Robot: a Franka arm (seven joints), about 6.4 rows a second.
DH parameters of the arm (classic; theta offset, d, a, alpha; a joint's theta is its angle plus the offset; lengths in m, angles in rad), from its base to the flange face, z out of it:
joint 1: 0 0.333 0 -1.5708
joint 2: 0 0 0 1.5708
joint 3: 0 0.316 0.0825 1.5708
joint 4: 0 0 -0.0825 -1.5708
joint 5: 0 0.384 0 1.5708
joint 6: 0 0 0.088 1.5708
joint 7: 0 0.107 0 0
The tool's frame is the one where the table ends.
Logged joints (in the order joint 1, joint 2, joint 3, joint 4, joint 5, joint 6, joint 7), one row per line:
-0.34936 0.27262 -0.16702 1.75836 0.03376 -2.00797 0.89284
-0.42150 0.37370 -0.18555 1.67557 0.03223 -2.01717 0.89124
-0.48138 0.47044 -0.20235 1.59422 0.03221 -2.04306 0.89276
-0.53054 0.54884 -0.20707 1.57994 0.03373 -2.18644 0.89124
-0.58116 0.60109 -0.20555 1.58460 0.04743 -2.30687 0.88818
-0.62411 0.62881 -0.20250 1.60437 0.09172 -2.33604 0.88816
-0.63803 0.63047 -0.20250 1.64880 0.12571 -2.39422 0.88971
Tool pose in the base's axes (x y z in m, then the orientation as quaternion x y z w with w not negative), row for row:
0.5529 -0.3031 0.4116 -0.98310 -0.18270 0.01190 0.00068
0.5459 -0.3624 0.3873 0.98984 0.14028 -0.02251 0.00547
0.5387 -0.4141 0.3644 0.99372 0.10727 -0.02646 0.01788
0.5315 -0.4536 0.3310 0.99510 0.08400 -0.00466 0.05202
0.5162 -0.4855 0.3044 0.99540 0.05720 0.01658 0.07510
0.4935 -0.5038 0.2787 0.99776 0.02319 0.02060 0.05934
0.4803 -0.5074 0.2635 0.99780 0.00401 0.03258 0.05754
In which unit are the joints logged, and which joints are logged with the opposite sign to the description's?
The joints are logged in radians. Opposite sign: joint 4, joint 6, joint 7.
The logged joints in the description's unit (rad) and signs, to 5 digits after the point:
-0.34936 0.27262 -0.16702 -1.75836 0.03376 2.00797 -0.89284
-0.42150 0.37370 -0.18555 -1.67557 0.03223 2.01717 -0.89124
-0.48138 0.47044 -0.20235 -1.59422 0.03221 2.04306 -0.89276
-0.53054 0.54884 -0.20707 -1.57994 0.03373 2.18644 -0.89124
-0.58116 0.60109 -0.20555 -1.58460 0.04743 2.30687 -0.88818
-0.62411 0.62881 -0.20250 -1.60437 0.09172 2.33604 -0.88816
-0.63803 0.63047 -0.20250 -1.64880 0.12571 2.39422 -0.88971

